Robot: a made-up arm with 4 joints.
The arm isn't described. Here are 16 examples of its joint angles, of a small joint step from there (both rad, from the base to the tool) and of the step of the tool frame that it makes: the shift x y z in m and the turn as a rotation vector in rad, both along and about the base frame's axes.
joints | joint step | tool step
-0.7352 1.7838 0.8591 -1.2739 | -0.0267 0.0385 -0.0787 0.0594 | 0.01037 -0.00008 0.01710 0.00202 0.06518 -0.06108
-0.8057 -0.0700 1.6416 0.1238 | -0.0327 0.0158 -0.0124 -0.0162 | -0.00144 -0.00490 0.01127 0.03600 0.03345 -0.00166
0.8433 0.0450 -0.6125 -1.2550 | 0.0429 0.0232 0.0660 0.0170 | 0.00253 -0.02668 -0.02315 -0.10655 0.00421 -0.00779
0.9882 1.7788 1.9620 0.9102 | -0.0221 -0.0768 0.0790 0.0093 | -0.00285 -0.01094 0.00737 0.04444 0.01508 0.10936
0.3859 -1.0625 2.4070 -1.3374 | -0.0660 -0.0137 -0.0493 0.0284 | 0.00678 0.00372 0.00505 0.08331 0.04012 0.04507
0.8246 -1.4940 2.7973 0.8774 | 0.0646 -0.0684 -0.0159 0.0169 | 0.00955 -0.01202 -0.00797 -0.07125 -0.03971 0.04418
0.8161 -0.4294 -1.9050 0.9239 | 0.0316 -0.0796 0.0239 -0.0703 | -0.00434 -0.00495 -0.02038 -0.07899 -0.03385 0.10939
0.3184 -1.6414 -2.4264 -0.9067 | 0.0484 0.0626 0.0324 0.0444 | 0.00312 0.00522 -0.00898 -0.02376 0.06236 -0.07296
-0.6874 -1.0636 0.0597 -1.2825 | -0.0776 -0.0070 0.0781 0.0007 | 0.00929 -0.02069 0.02178 0.00720 0.03671 -0.03186
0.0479 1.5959 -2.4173 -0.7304 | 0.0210 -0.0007 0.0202 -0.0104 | 0.00181 0.00326 -0.00639 -0.00681 -0.01376 0.01471
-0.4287 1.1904 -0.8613 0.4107 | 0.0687 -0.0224 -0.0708 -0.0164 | 0.00564 0.01183 -0.03141 -0.05876 0.00179 -0.07363
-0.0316 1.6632 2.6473 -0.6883 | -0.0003 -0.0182 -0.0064 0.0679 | -0.00432 0.00145 0.00092 0.02928 0.04201 -0.01294
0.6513 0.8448 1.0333 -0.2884 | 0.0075 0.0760 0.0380 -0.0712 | -0.00634 -0.00181 0.01305 -0.06928 0.09390 -0.06434
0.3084 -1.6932 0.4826 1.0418 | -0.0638 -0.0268 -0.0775 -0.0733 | -0.01010 0.02057 0.03277 0.10635 0.07546 0.06150
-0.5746 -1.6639 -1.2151 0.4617 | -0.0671 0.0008 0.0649 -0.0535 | 0.01123 -0.01120 0.03098 -0.00596 0.05280 -0.01685
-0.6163 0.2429 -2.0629 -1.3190 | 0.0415 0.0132 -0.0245 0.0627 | 0.00079 0.01245 -0.01508 -0.06325 0.05628 -0.02265
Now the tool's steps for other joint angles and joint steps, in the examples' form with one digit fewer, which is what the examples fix.
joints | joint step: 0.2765 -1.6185 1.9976 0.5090 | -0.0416 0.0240 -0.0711 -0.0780
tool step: 0.0034 0.0096 0.0058 0.1298 0.0199 0.0562
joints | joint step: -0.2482 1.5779 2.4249 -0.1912 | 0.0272 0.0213 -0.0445 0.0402
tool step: -0.0075 0.0052 -0.0001 -0.0197 0.0559 -0.0369
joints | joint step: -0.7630 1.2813 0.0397 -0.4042 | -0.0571 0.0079 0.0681 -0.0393
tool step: -0.0058 -0.0322 0.0171 0.0721 -0.0006 0.0809
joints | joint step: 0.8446 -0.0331 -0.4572 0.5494 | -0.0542 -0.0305 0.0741 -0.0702
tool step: -0.0059 0.0095 0.0091 -0.0122 0.0679 0.0043
